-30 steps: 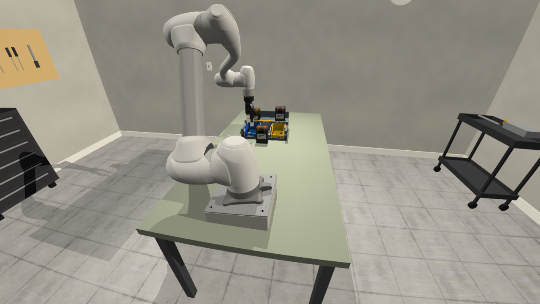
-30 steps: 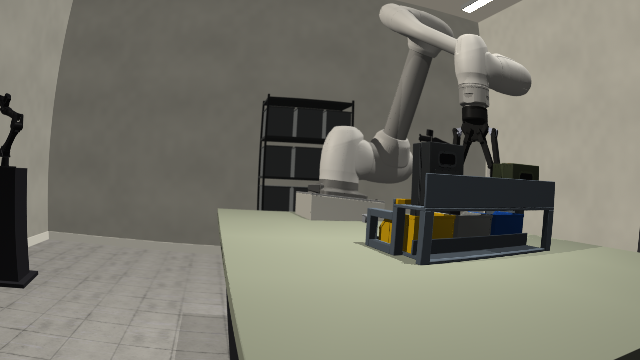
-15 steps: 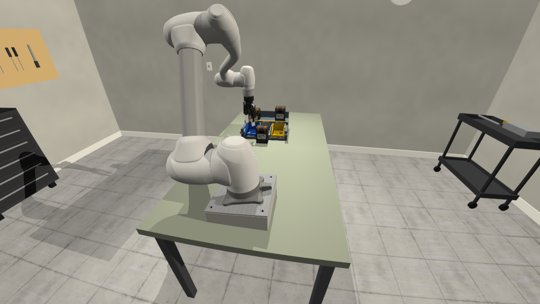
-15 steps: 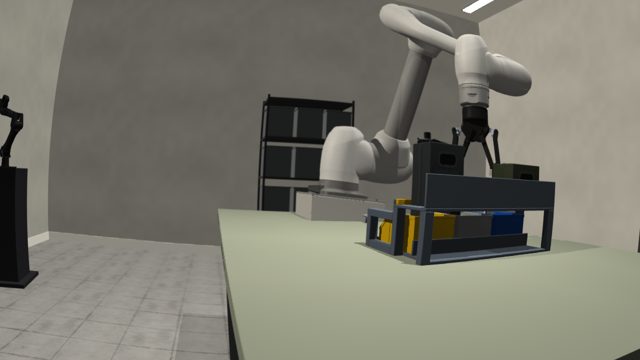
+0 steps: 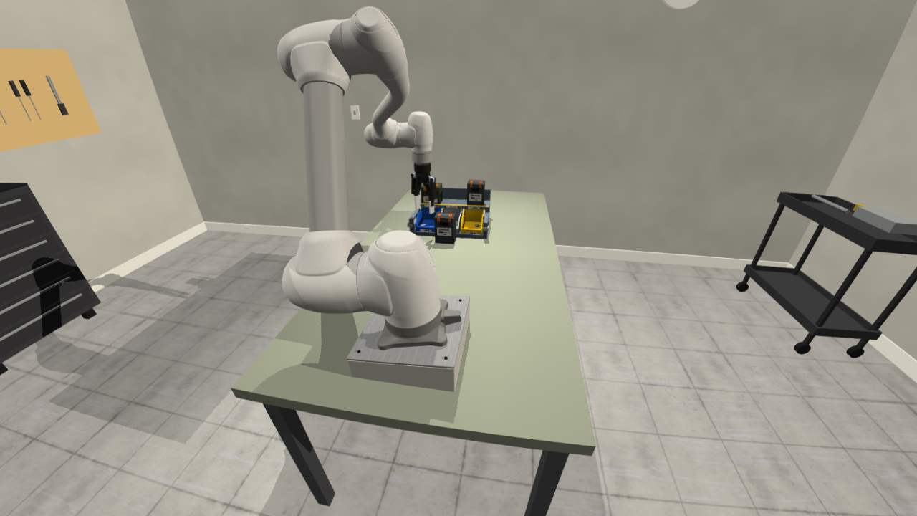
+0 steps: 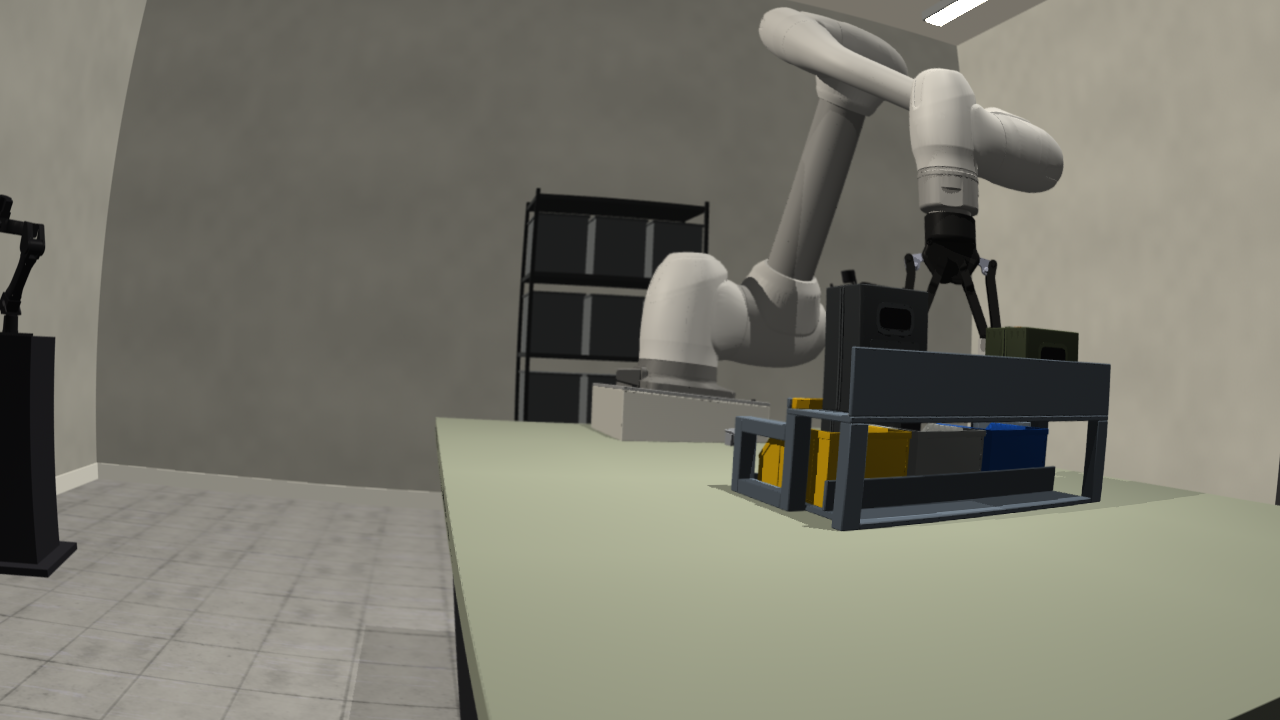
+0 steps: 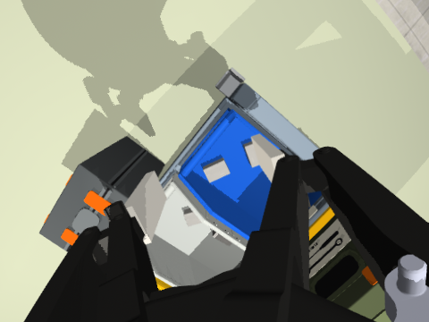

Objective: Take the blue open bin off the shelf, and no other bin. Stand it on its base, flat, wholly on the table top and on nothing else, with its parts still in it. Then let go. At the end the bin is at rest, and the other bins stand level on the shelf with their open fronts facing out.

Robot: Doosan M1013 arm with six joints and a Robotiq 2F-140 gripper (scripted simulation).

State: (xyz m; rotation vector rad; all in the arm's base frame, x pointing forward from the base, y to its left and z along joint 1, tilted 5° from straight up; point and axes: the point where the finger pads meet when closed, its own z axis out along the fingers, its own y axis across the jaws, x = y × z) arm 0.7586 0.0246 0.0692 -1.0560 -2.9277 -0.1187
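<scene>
Now: the blue open bin 80 mm ahead of my hand, 10 mm to the right of it and 110 mm below it. Round my hand: yellow bin 50 mm ahead, 230 mm to the right, 110 mm below; grey bin 60 mm ahead, 120 mm to the right, 110 mm below.
</scene>
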